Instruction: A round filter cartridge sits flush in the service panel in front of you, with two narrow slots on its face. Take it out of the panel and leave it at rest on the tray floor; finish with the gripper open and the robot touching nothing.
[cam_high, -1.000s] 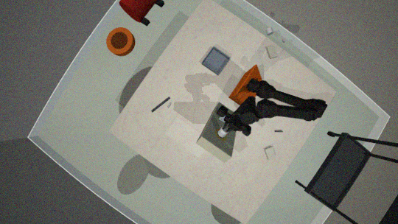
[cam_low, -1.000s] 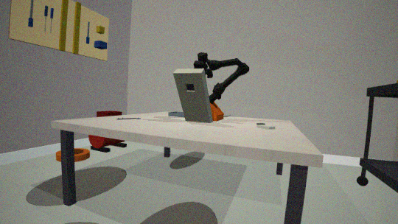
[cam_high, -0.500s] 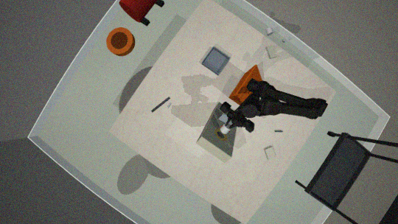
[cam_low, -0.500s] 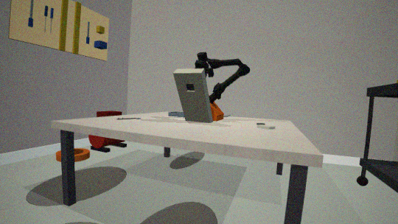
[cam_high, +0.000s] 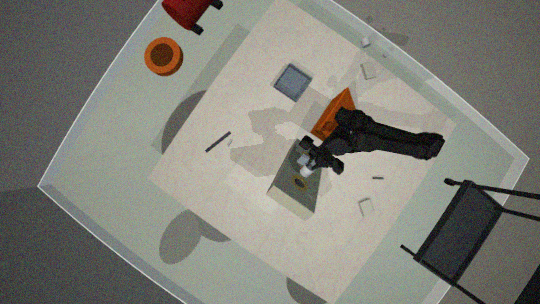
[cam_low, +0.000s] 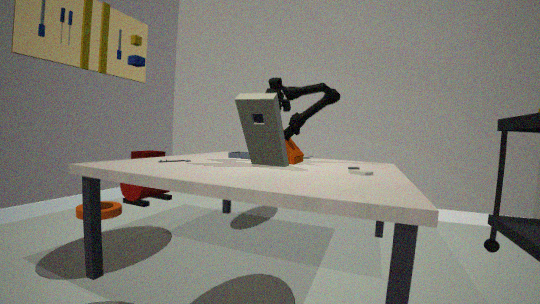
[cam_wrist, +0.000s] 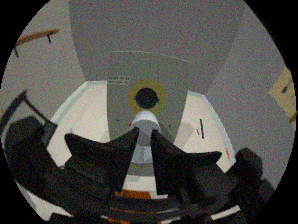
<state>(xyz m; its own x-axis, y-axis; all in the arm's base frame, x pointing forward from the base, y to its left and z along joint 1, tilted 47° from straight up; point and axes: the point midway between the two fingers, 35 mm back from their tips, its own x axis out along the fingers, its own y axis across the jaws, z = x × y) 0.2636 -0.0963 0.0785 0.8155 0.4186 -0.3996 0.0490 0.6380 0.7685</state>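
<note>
The round filter cartridge lies 10 mm ahead of my gripper tip and 10 mm below it. From my gripper tip the other things lie so: grey service panel 40 mm ahead, 80 mm below; then blue-grey tray 350 mm behind, 270 mm to the right, 240 mm below.
</note>
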